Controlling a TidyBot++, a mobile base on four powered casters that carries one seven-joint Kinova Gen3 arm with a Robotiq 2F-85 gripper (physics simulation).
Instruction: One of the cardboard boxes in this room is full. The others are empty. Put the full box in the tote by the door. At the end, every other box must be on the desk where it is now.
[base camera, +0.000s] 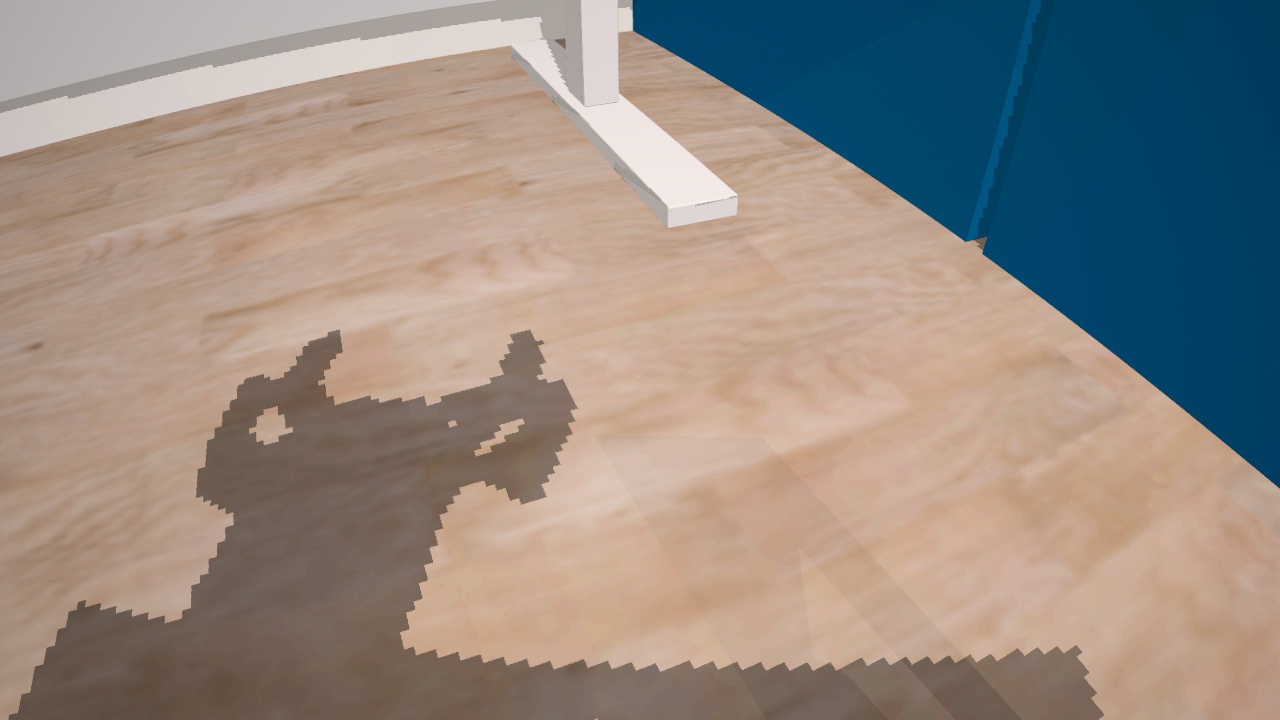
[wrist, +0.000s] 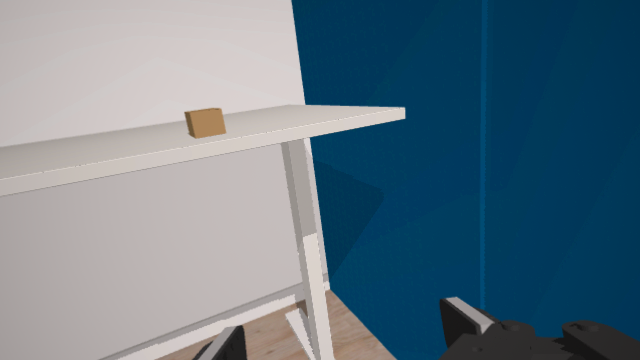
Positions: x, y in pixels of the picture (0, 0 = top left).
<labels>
My gripper (wrist: 343, 334) is 0.16 m from the lens. A white desk (wrist: 38, 165): 0.74 m from the lens.
</labels>
